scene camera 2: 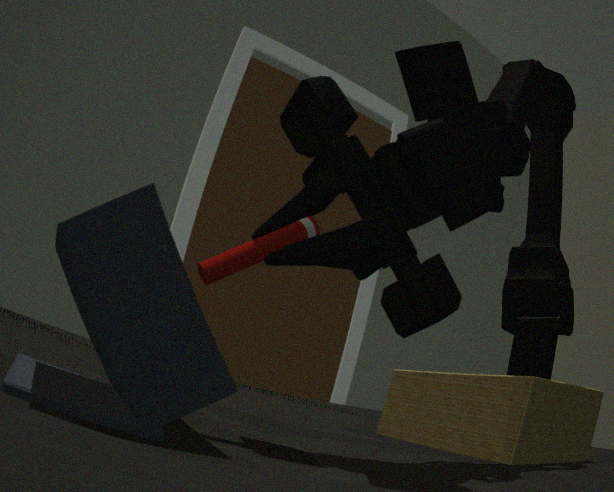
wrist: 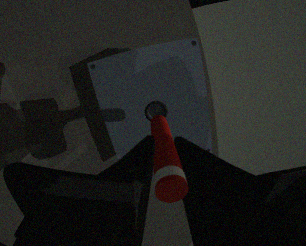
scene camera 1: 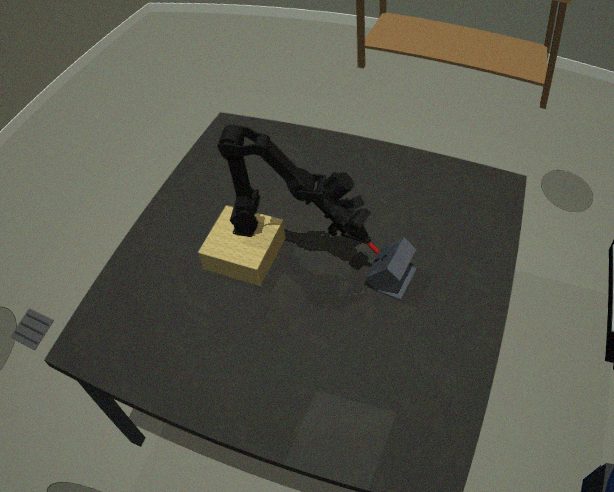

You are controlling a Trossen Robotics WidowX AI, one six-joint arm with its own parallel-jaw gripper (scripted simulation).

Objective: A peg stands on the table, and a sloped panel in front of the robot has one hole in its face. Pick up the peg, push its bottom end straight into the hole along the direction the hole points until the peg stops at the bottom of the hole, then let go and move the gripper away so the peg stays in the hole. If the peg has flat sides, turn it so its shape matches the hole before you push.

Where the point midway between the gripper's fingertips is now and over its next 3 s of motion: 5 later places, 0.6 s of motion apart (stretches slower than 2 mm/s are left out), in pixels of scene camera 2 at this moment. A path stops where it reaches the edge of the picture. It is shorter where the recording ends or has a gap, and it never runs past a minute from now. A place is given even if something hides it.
My gripper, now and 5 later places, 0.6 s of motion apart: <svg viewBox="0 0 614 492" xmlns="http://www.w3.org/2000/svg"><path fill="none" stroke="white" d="M260 248L235 266L237 264L232 261L223 266L214 270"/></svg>
